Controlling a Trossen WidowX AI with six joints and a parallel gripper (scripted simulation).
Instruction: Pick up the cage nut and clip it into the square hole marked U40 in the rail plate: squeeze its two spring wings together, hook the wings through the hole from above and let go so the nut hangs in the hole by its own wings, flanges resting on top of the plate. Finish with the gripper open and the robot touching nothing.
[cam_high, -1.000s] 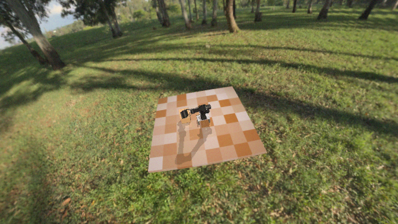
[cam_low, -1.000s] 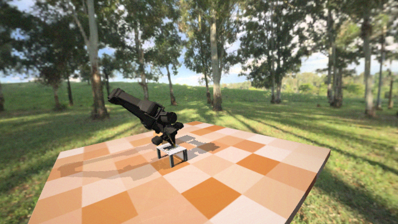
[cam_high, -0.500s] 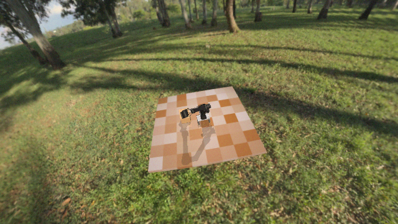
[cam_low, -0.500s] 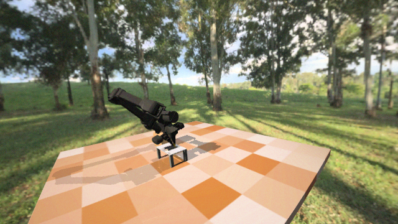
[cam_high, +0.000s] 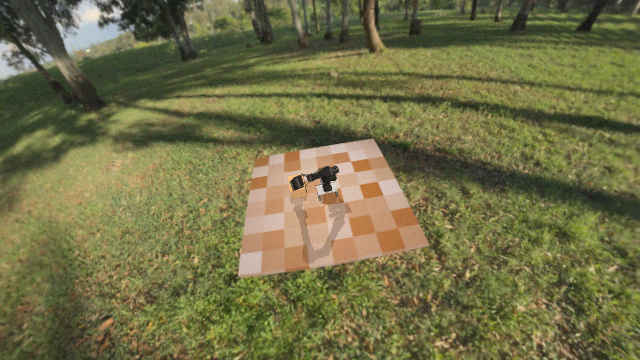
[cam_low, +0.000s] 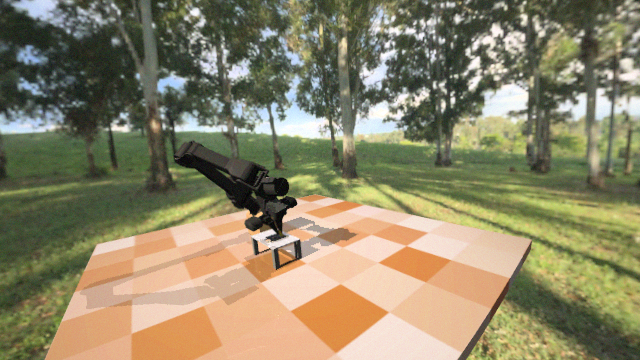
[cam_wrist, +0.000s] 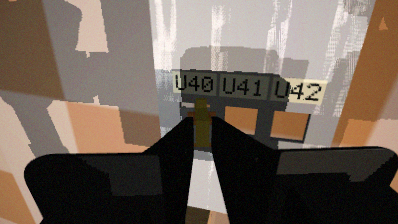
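My gripper tip is 10 mm above the cage nut.
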